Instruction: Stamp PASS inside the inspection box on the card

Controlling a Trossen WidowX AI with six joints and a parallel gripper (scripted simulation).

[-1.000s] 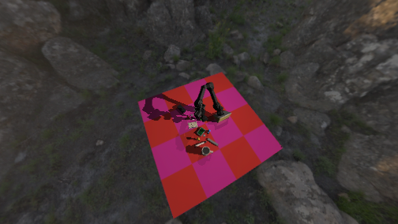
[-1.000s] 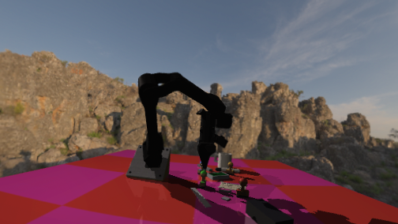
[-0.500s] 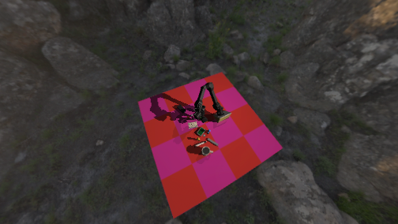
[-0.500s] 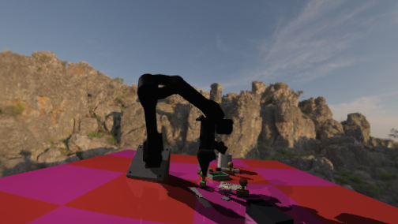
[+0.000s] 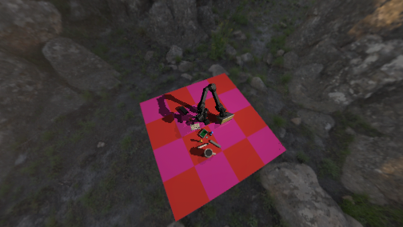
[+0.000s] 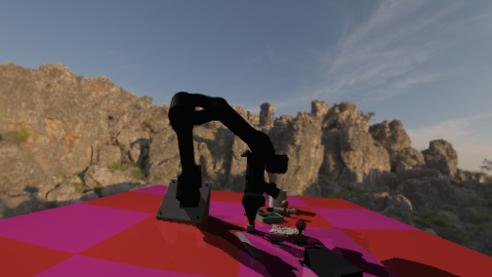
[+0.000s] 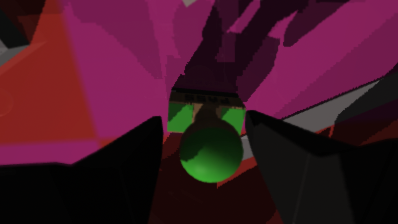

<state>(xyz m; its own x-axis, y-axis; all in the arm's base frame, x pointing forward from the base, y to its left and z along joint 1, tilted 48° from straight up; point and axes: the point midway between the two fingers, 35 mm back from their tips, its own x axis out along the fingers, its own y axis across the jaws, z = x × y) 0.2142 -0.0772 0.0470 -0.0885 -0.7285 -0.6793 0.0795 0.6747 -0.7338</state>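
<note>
My gripper tip is now 8 cm short of the green ink pad, 13 cm to the right of it and 2 cm above it. Round my gripper tip: green-knobbed stamp (1 cm below); card (12 cm ahead, 1 cm to the left, 3 cm below); grey ruler strip (2 cm behind, 9 cm to the right, 2 cm below).
</note>
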